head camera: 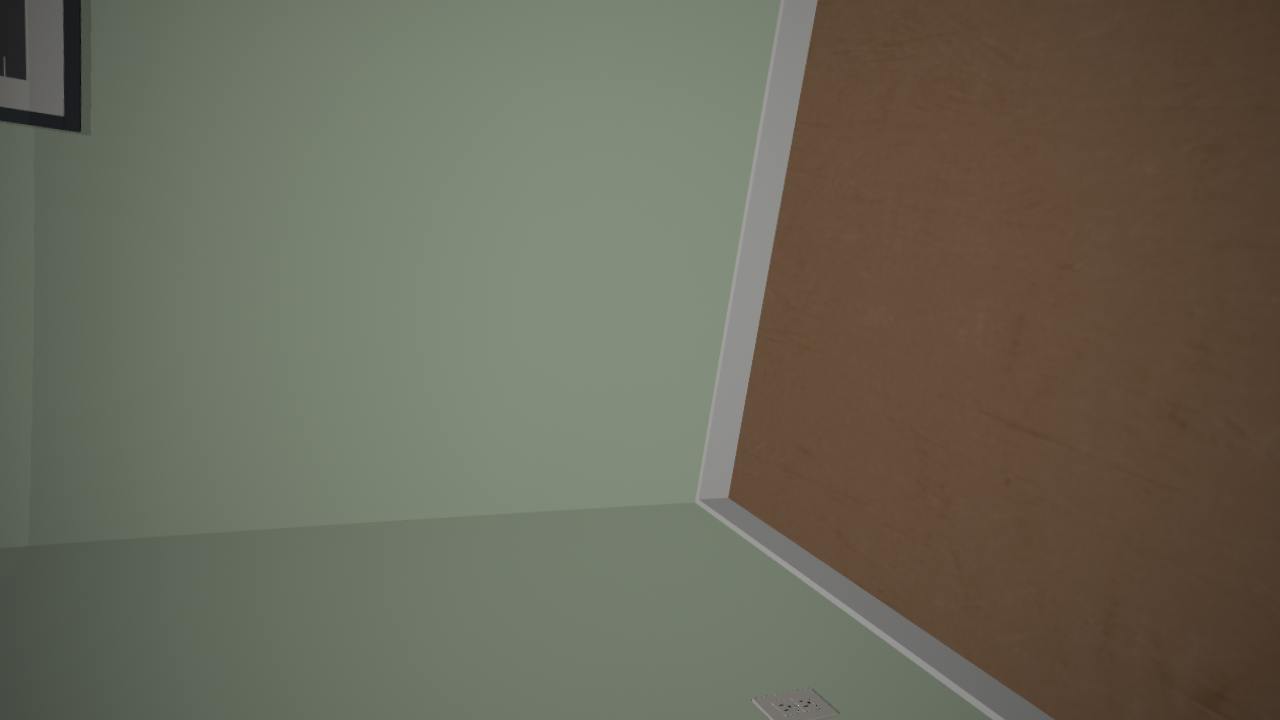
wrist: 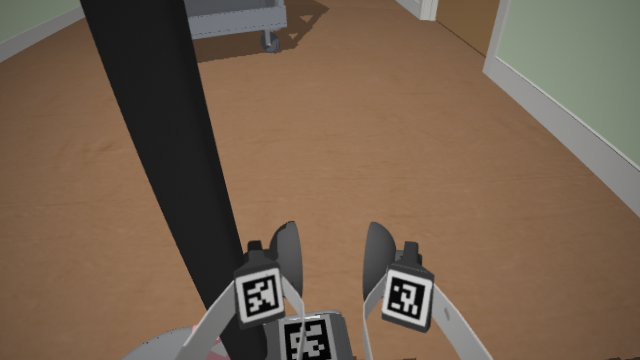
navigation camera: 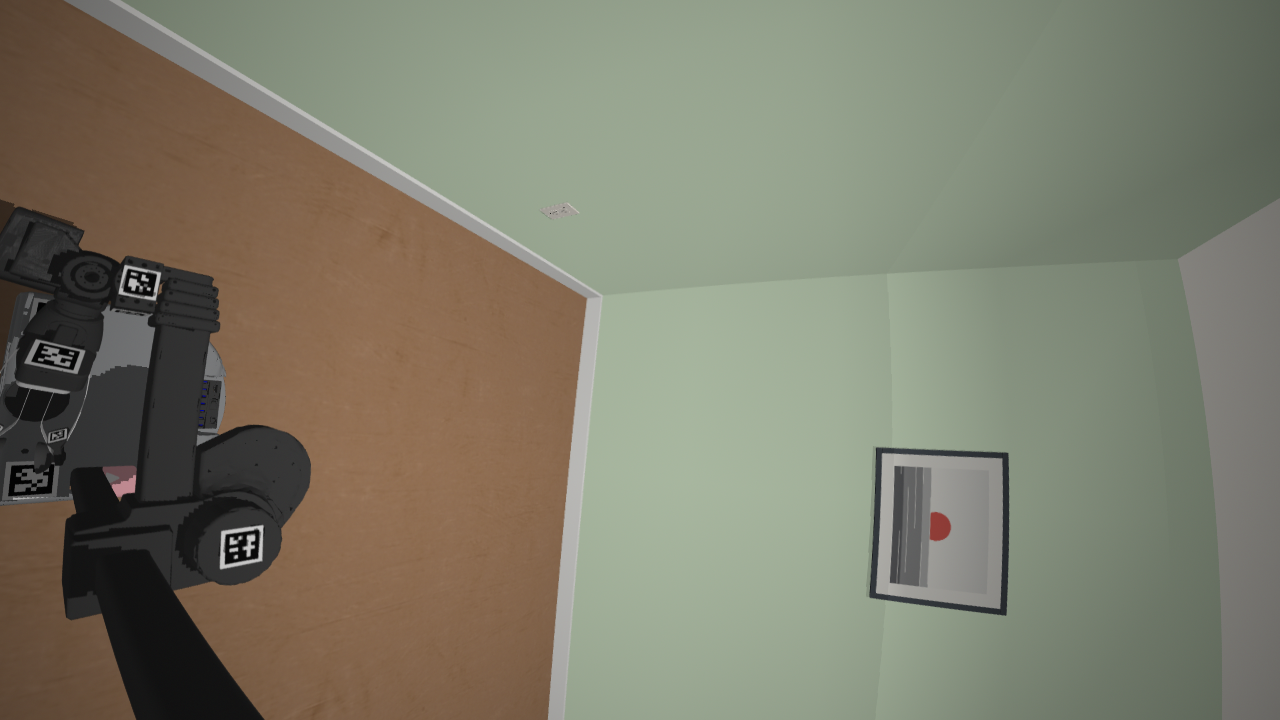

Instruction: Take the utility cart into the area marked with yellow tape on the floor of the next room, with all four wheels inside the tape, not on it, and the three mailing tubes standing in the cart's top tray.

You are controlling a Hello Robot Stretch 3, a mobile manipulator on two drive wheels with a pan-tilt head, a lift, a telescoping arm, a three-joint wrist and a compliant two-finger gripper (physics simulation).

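Where they show: gripper, fingertip midpoint: [navigation camera: 12, 468]; robot's base at its link origin: [navigation camera: 42, 394].
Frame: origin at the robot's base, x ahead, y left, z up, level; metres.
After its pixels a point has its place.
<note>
The grey utility cart [wrist: 237, 21] stands on the floor at the top of the wrist view, well beyond my gripper. Part of its lower tray and one caster wheel [wrist: 270, 41] show; its top is cut off by the view's edge and its left part is hidden behind my black mast. My gripper [wrist: 332, 248] {z 0.386, x 0.016, y 0.076 m} is open, with bare floor seen between its two fingertips, and it is apart from the cart. In the navigation view my wrist is folded over my base at the left. The mailing tubes and the yellow tape do not show in these views.
A white-framed doorway with a brown surface [wrist: 467, 22] is at the wrist view's upper right, beside a green wall [wrist: 580, 65]. Green walls with pale baseboards [head camera: 751, 268] {z 0.050, x -1.733, y -0.037 m} [navigation camera: 577, 501] {z 0.070, x -1.696, y 0.421 m} meet in a corner. A framed picture [navigation camera: 962, 528] {z 1.664, x -1.694, y 0.330 m} and an outlet [head camera: 794, 704] {z 0.398, x -1.013, y -0.681 m} [navigation camera: 560, 211] {z 0.409, x -1.003, y -0.677 m} are on the walls.
</note>
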